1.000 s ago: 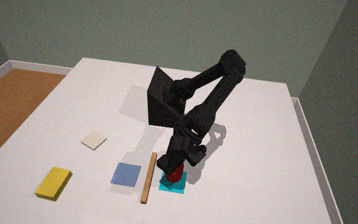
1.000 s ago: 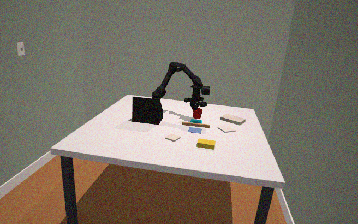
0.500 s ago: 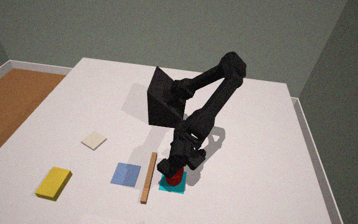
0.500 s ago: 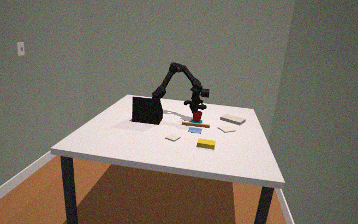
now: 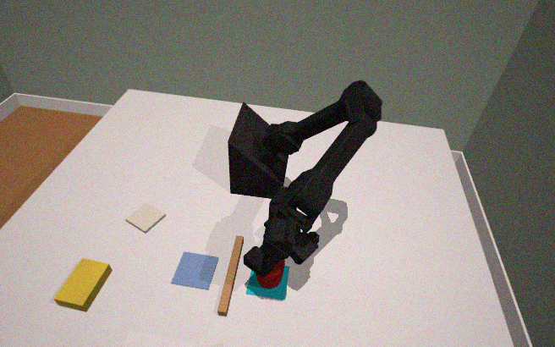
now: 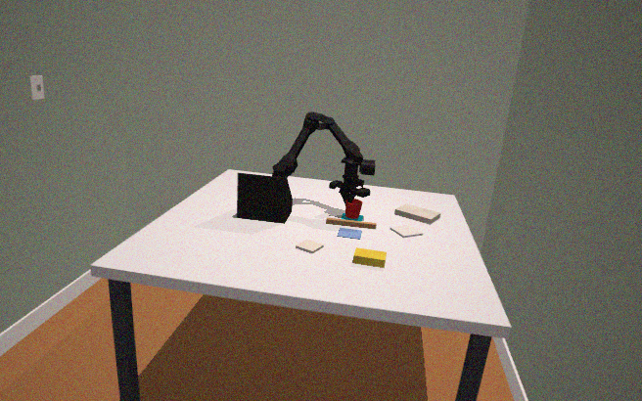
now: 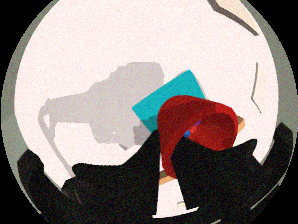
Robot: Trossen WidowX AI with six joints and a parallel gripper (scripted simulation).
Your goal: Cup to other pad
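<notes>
Right now my gripper tip is 20 mm to the left of the red cup and 20 mm short of it. From my gripper tip the other things lie so: wooden bar 110 mm to the right, 40 mm below, 10 mm ahead; cyan pad 50 mm below, 20 mm to the right, 20 mm ahead; blue marble 40 mm to the right, 30 mm below, 10 mm ahead.
</notes>
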